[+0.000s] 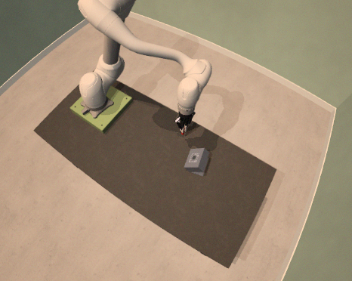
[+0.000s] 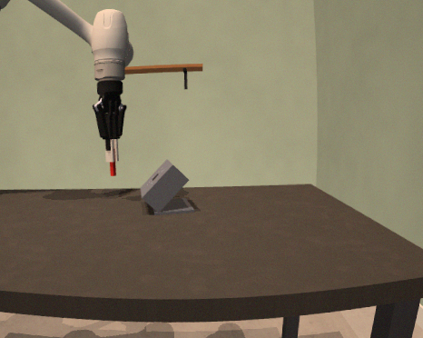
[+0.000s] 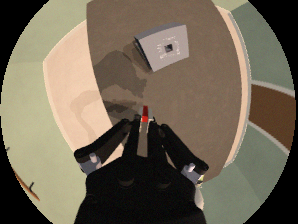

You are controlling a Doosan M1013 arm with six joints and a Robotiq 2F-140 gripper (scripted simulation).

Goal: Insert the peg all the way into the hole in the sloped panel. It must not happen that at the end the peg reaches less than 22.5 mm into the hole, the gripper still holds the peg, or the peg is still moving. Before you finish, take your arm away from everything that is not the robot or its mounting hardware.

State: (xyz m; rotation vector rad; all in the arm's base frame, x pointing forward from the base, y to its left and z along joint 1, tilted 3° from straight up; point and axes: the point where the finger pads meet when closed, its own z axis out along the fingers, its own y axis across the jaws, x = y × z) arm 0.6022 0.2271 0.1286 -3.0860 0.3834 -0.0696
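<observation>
The red peg is 4 cm below my hand.
</observation>
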